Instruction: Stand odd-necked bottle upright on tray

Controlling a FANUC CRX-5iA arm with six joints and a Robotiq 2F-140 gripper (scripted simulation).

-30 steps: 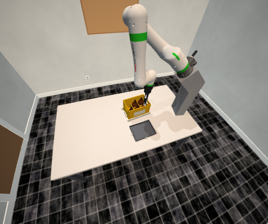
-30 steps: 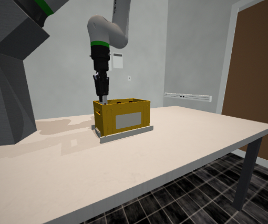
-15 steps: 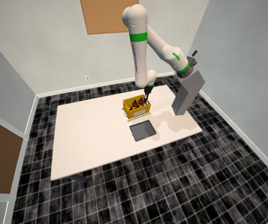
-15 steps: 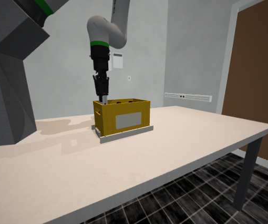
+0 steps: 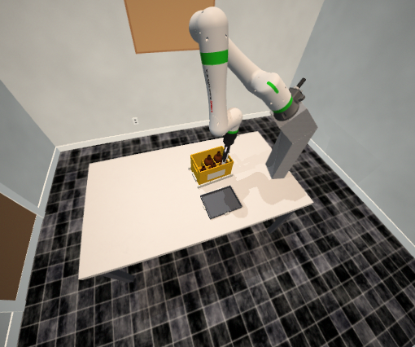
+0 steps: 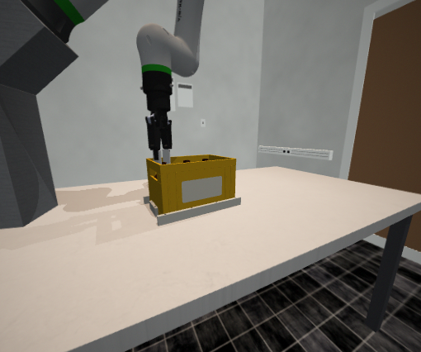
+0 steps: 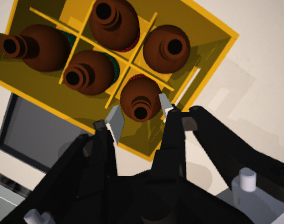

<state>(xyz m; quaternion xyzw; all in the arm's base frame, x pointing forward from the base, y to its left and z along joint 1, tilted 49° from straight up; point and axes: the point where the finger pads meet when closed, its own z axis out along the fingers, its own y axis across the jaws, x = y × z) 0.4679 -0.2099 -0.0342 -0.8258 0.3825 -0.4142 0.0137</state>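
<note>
Now: the brown bottle 90 mm below my hand, 90 mm ahead of it and 20 mm to the right of it. Also, from my hand: crate (90 mm below, 80 mm ahead, 60 mm to the right); then dark grey tray (190 mm to the left, 190 mm ahead, 160 mm below).
</note>
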